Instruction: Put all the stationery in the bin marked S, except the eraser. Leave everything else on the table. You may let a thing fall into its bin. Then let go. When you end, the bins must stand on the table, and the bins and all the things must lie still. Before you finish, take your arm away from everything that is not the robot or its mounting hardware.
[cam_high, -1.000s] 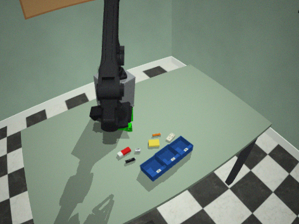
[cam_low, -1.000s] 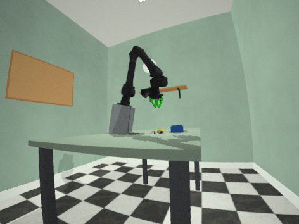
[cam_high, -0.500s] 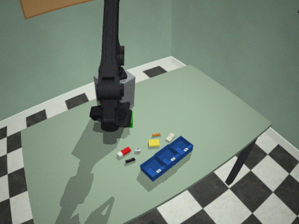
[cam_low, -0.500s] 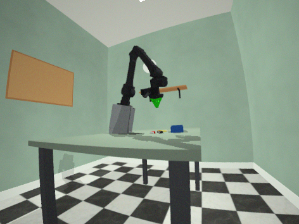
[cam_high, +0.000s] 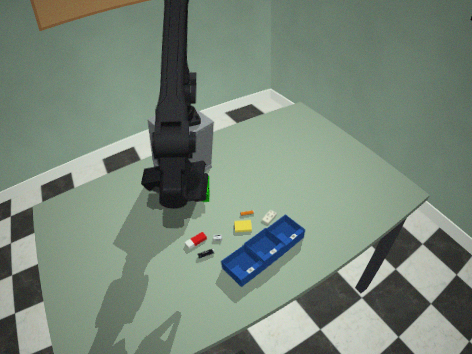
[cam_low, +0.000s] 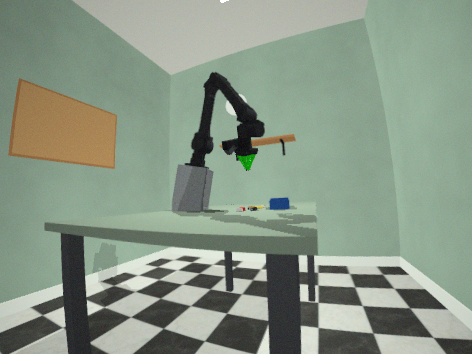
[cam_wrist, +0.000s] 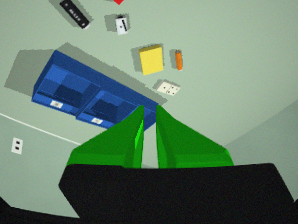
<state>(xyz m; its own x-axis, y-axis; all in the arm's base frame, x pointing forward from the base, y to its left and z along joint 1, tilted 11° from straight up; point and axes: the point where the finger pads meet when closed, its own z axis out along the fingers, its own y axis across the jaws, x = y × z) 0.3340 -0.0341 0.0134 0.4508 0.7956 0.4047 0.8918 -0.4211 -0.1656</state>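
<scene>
Right now my hand is 100 mm short of the blue bin row, 120 mm to the right of it and 170 mm above it. From my hand the other things lie so: yellow pad: 10 mm behind, 110 mm to the left, 190 mm below; then white eraser: 20 mm behind, 50 mm to the right, 180 mm below; then black item: 40 mm ahead, 40 mm to the right, 180 mm below.
</scene>
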